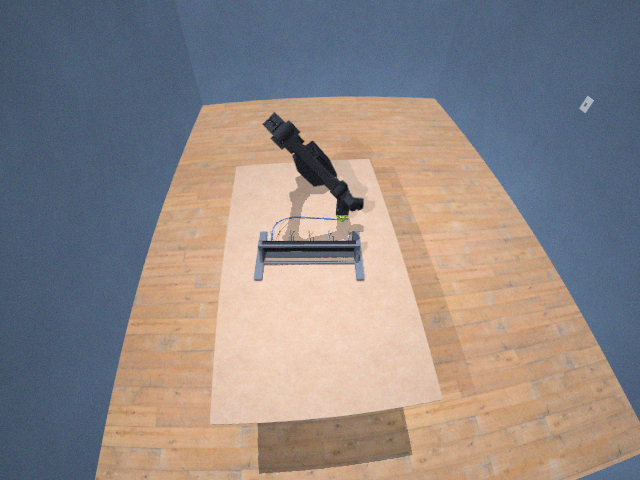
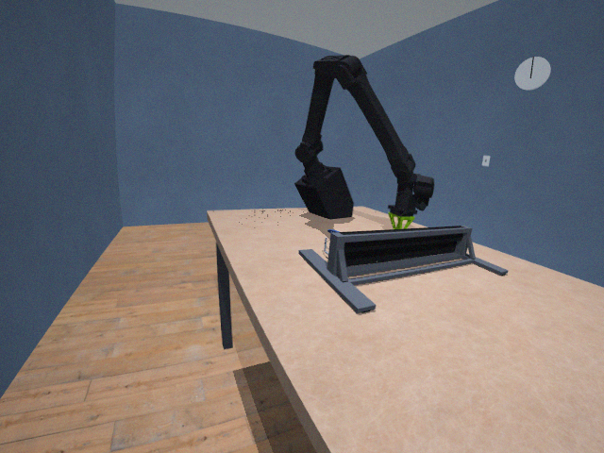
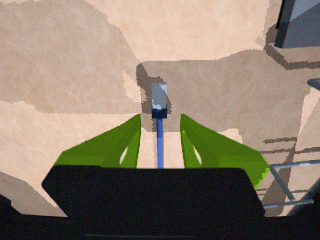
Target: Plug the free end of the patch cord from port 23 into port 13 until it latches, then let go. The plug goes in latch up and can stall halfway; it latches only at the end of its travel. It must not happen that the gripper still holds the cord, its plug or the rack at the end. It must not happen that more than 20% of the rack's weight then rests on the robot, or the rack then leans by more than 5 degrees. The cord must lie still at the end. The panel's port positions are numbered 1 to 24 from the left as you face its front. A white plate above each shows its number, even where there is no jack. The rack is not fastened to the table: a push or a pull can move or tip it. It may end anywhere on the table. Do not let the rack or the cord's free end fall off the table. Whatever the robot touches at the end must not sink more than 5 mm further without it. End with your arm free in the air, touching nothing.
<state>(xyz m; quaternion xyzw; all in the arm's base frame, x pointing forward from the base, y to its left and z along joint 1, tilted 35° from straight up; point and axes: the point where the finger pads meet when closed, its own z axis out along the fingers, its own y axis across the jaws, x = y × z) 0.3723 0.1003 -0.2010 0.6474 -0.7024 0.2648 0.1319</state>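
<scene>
Right now my hand is 2 cm to the right of the plug and 1 cm above it.
</scene>
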